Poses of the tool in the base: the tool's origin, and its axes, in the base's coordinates. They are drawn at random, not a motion.
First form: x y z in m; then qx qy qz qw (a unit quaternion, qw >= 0).
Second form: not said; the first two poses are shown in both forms.
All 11 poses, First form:
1: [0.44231 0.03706 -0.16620 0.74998 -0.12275 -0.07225 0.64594]
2: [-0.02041 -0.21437 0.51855 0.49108 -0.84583 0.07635 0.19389]
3: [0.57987 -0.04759 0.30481 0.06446 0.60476 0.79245 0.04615]
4: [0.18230 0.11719 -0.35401 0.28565 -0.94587 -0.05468 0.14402]
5: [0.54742 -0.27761 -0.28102 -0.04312 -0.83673 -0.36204 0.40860]
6: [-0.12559 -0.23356 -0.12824 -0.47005 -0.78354 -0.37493 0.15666]
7: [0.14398 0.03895 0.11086 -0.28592 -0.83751 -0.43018 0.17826]
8: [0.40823 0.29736 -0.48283 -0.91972 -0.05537 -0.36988 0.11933]
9: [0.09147 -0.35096 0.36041 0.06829 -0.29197 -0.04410 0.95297]
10: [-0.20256 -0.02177 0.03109 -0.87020 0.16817 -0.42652 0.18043]
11: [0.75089 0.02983 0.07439 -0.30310 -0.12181 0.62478 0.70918]
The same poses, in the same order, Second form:
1: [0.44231 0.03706 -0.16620 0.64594 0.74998 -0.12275 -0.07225]
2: [-0.02041 -0.21437 0.51855 0.19389 0.49108 -0.84583 0.07635]
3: [0.57987 -0.04759 0.30481 0.04615 0.06446 0.60476 0.79245]
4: [0.18230 0.11719 -0.35401 0.14402 0.28565 -0.94587 -0.05468]
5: [0.54742 -0.27761 -0.28102 0.40860 -0.04312 -0.83673 -0.36204]
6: [-0.12559 -0.23356 -0.12824 0.15666 -0.47005 -0.78354 -0.37493]
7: [0.14398 0.03895 0.11086 0.17826 -0.28592 -0.83751 -0.43018]
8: [0.40823 0.29736 -0.48283 0.11933 -0.91972 -0.05537 -0.36988]
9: [0.09147 -0.35096 0.36041 0.95297 0.06829 -0.29197 -0.04410]
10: [-0.20256 -0.02177 0.03109 0.18043 -0.87020 0.16817 -0.42652]
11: [0.75089 0.02983 0.07439 0.70918 -0.30310 -0.12181 0.62478]
